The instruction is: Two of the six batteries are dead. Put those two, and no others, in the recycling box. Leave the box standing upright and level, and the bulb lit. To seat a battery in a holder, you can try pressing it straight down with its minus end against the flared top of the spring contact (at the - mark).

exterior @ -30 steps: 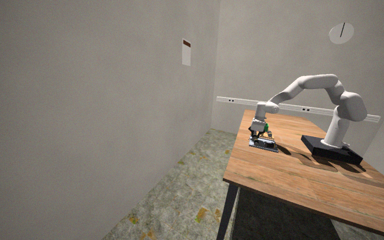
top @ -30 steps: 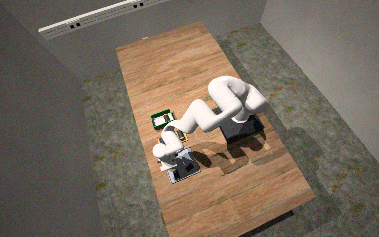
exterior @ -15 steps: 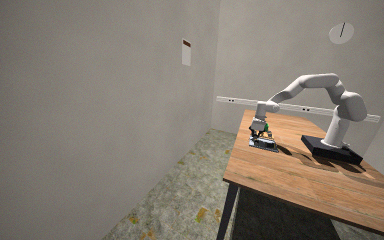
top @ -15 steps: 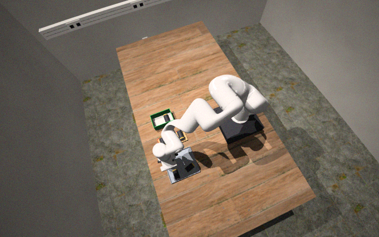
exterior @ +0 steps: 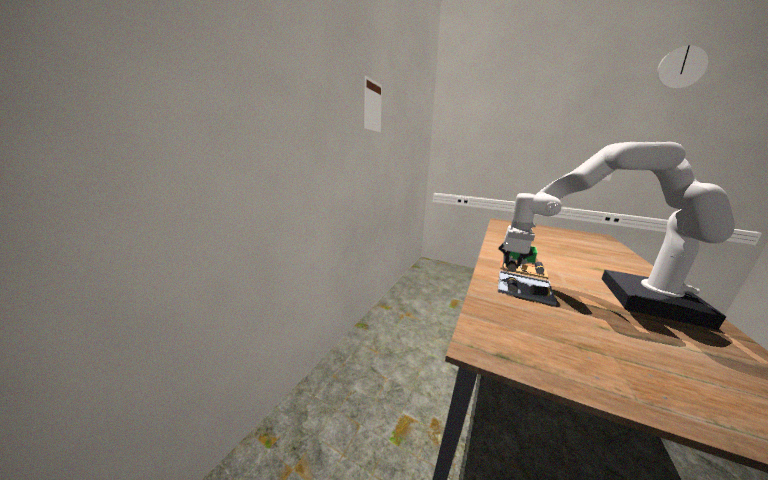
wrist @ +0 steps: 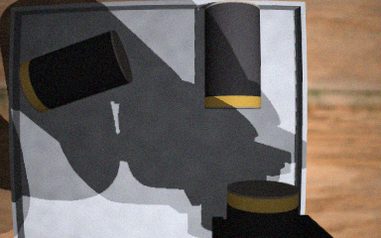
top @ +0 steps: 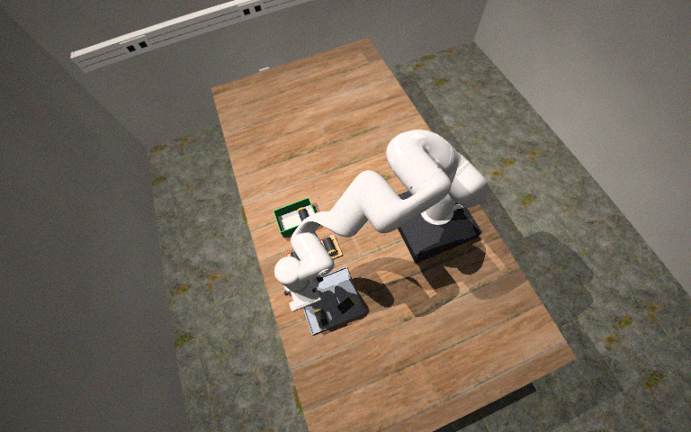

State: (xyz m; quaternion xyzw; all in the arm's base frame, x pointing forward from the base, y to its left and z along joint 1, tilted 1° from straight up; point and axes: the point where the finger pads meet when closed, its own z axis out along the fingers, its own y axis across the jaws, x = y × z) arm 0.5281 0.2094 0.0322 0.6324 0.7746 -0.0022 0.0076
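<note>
The green recycling box is 1 cm ahead of my hand, 30 cm to the right of it and 6 cm below it. Round my hand: grey tray: 7 cm behind, 4 cm to the left, 7 cm below.
</note>
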